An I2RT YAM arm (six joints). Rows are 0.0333 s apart.
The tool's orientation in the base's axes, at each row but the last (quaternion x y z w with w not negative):
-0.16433, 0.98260, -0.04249, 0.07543
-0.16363, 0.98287, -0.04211, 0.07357
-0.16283, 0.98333, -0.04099, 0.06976
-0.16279, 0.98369, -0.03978, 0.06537
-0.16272, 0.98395, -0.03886, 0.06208
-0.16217, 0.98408, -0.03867, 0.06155
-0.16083, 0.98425, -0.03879, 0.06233
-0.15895, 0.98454, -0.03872, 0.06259
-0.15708, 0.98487, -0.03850, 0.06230
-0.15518, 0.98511, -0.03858, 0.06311
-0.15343, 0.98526, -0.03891, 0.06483
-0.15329, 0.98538, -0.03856, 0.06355
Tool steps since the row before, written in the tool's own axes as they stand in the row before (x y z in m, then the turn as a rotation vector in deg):
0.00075, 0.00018, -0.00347, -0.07, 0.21, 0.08
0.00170, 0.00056, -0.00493, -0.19, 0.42, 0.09
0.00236, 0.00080, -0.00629, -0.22, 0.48, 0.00
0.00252, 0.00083, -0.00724, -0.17, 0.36, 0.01
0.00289, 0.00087, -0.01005, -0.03, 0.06, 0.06
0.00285, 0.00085, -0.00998, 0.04, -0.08, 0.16
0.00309, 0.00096, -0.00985, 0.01, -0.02, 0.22
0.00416, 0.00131, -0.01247, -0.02, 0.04, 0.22
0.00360, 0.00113, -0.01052, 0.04, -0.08, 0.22
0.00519, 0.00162, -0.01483, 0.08, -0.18, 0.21
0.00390, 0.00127, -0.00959, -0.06, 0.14, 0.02
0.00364, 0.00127, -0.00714, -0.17, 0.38, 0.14
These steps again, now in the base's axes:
-0.00132, 0.00013, 0.00330, 0.01, 0.22, -0.09
-0.00255, 0.00026, 0.00458, 0.06, 0.45, -0.11
-0.00341, 0.00035, 0.00583, 0.06, 0.52, -0.02
-0.00365, 0.00038, 0.00678, 0.05, 0.39, -0.03
-0.00434, 0.00045, 0.00954, 0.02, 0.06, -0.06
-0.00428, 0.00044, 0.00948, 0.01, -0.10, -0.15
-0.00454, 0.00047, 0.00931, 0.03, -0.03, -0.22
-0.00601, 0.00062, 0.01175, 0.04, 0.03, -0.22
-0.00516, 0.00053, 0.00990, 0.02, -0.10, -0.21
-0.00741, 0.00076, 0.01393, 0.01, -0.21, -0.20
-0.00540, 0.00055, 0.00891, 0.02, 0.15, -0.03
-0.00480, 0.00049, 0.00653, 0.07, 0.41, -0.16

